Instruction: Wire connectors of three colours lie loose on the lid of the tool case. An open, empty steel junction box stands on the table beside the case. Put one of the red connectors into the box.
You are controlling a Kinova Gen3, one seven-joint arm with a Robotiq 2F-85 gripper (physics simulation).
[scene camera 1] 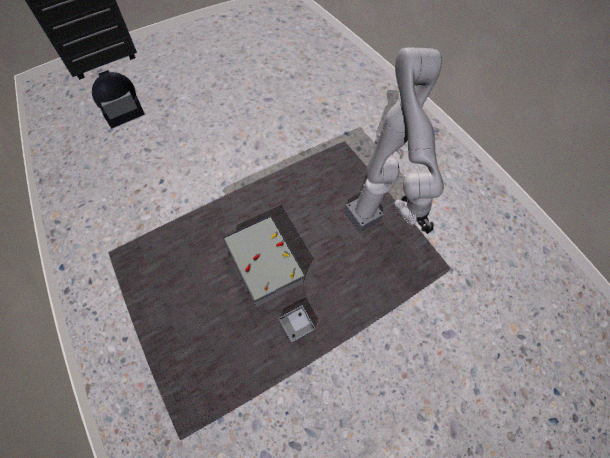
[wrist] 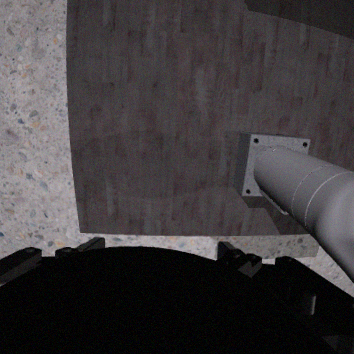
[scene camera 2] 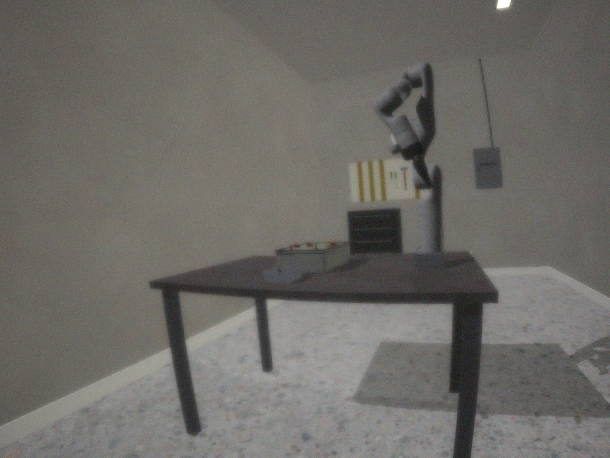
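Pixels of known places: gripper, fingertip midpoint: [scene camera 2: 430,187]; arm's base at its link origin: [scene camera 1: 365,209] [wrist: 275,168] [scene camera 2: 430,251].
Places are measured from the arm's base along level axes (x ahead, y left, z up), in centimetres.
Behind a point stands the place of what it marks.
Note:
Three red connectors [scene camera 1: 256,257] @(x 51.4, y -7.4, z 4.1 cm) [scene camera 1: 248,268] @(x 56.4, y -5.4, z 4.0 cm) [scene camera 1: 280,244] @(x 40.7, y -6.4, z 4.2 cm) lie apart on the pale lid of the tool case [scene camera 1: 260,280] @(x 55.2, y 0.9, z 3.0 cm) [scene camera 2: 300,262] @(x 50.7, y 7.9, z -1.6 cm). Yellow connectors [scene camera 1: 274,235] @(x 40.4, y -11.0, z 4.2 cm) [scene camera 1: 286,255] @(x 41.5, y -1.3, z 4.0 cm) [scene camera 1: 293,273] @(x 44.3, y 6.6, z 5.6 cm) and an orange one [scene camera 1: 266,287] @(x 55.2, y 5.2, z 5.1 cm) lie on the same lid. The open steel junction box [scene camera 1: 297,323] @(x 52.5, y 21.0, z -5.7 cm) [scene camera 2: 282,275] @(x 51.0, y 26.8, z -3.2 cm) stands on the table beside the case; its inside looks empty in the first scene view. My gripper [scene camera 1: 426,226] [wrist: 160,252] @(x 0.7, y 21.4, z 22.9 cm) is open and empty, high up near the arm's base, far from case and box. Neither case nor box shows in the wrist view.
The arm's base [scene camera 1: 364,214] @(x 3.7, y 2.7, z 2.9 cm) [scene camera 2: 430,259] @(x 0.7, y 6.1, z -2.4 cm) [wrist: 250,165] @(x 0.9, y 5.1, z -0.2 cm) is fixed on the dark table [scene camera 1: 200,340] @(x 86.4, y 4.6, z -5.9 cm) [scene camera 2: 380,287] @(x 17.6, y 33.4, z -5.9 cm) [wrist: 150,125] @(x 9.0, y 23.7, z -5.9 cm), between the gripper and the case. A black drawer cabinet [scene camera 1: 85,35] [scene camera 2: 375,231] and a dark chair-like object [scene camera 1: 117,100] stand away from the table.

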